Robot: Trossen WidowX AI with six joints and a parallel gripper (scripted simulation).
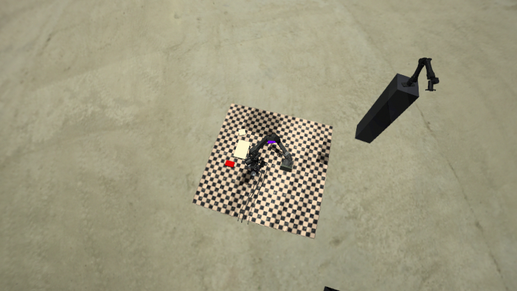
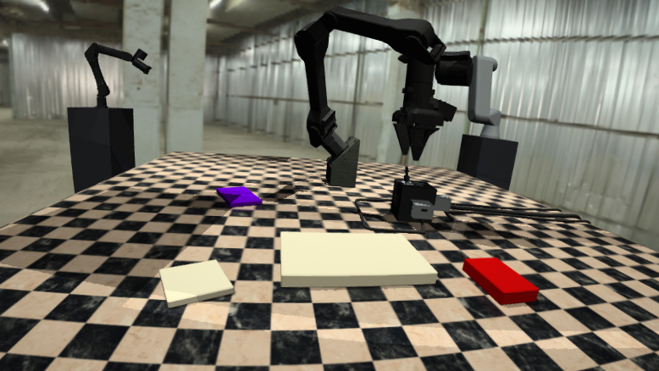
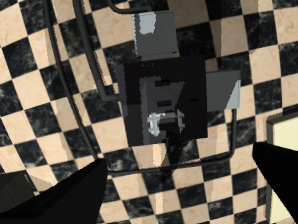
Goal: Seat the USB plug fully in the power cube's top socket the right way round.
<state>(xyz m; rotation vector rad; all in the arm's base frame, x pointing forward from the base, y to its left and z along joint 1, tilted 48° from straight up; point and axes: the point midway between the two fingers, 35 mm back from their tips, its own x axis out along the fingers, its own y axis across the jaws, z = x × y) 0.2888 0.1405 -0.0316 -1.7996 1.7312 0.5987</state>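
The usb plug lies 4 cm below my gripper tip. The rest, counted from my gripper tip: large cream slab 23 cm ahead, 15 cm to the right, 12 cm below; red block 29 cm ahead, 6 cm to the left, 12 cm below; purple tile 6 cm behind, 37 cm to the right, 13 cm below.
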